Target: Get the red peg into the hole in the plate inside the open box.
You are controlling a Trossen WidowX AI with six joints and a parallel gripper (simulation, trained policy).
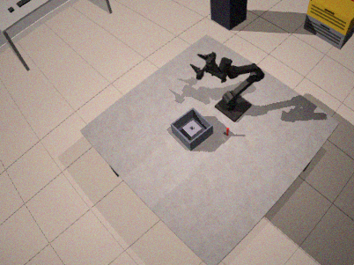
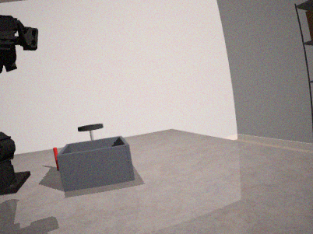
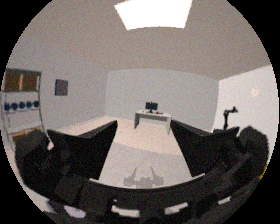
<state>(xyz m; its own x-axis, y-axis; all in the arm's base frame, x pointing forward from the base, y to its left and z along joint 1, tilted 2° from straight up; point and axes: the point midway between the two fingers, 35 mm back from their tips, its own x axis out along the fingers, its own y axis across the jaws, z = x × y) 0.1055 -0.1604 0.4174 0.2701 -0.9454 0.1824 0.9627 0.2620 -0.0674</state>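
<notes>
Now: gripper tip 400 mm above the red peg, 320 mm to the right of it and 40 mm short of it. Round my gripper tip: grey box (410 mm below, 190 mm ahead, 150 mm to the left); then pale plate (390 mm below, 190 mm ahead, 150 mm to the left).
</notes>
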